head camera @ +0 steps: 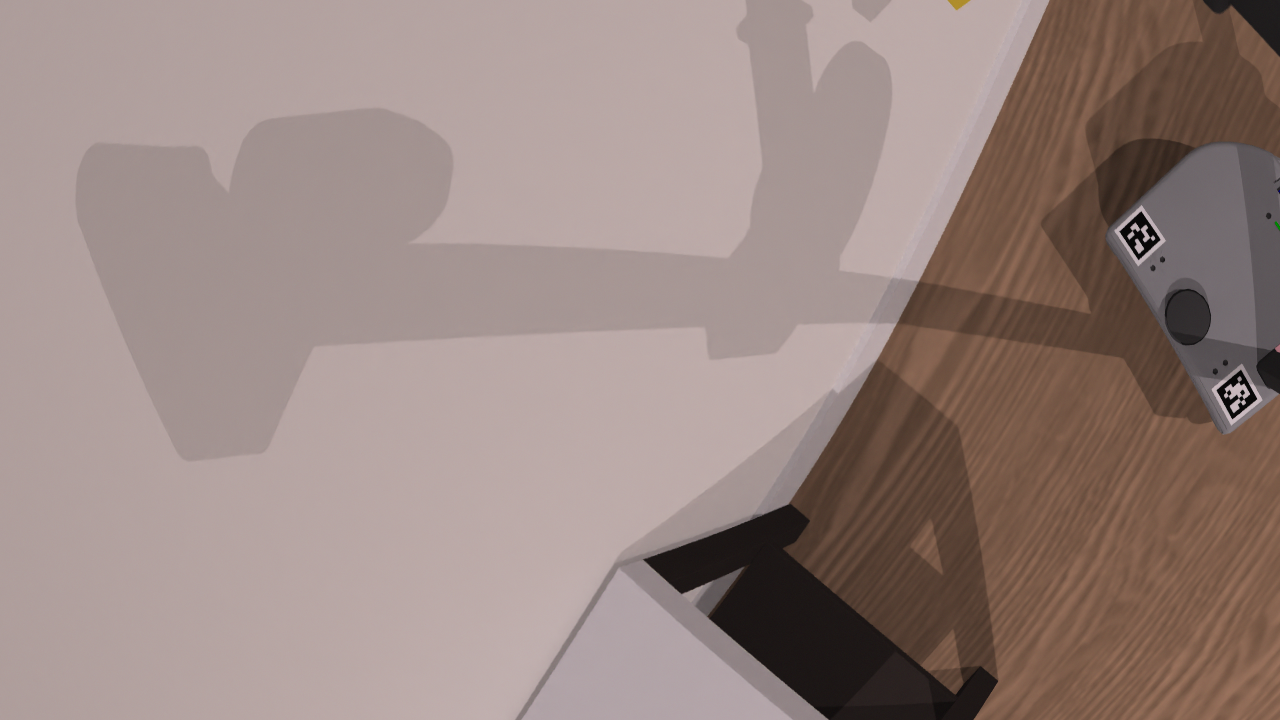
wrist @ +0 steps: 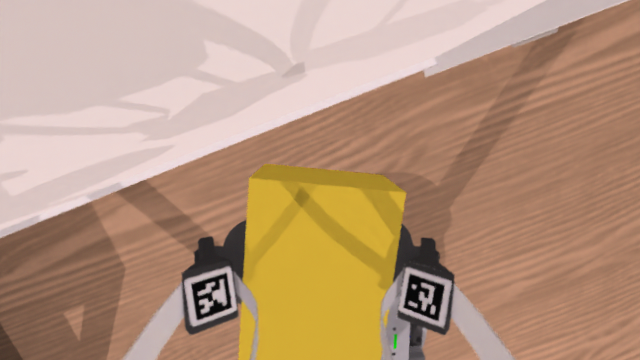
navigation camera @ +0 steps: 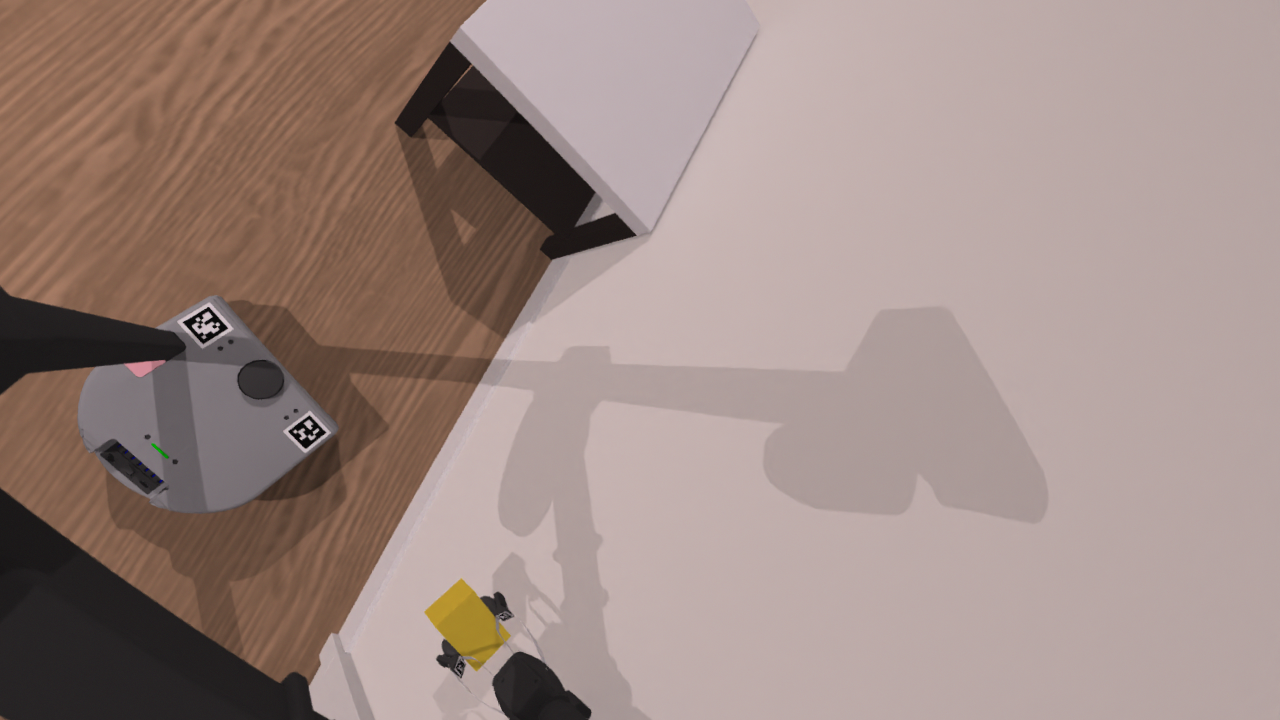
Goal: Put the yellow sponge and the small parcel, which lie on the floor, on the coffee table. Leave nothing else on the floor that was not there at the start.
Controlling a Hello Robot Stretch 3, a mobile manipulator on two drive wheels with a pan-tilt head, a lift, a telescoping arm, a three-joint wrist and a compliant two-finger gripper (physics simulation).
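My gripper (navigation camera: 466,622) is visible, and it appears in the wrist view (wrist: 316,244) too. Yellow sponge (navigation camera: 459,614), visible also in the wrist view (wrist: 321,245). Coffee table (navigation camera: 555,107), visible also in the head camera view (head camera: 780,637).
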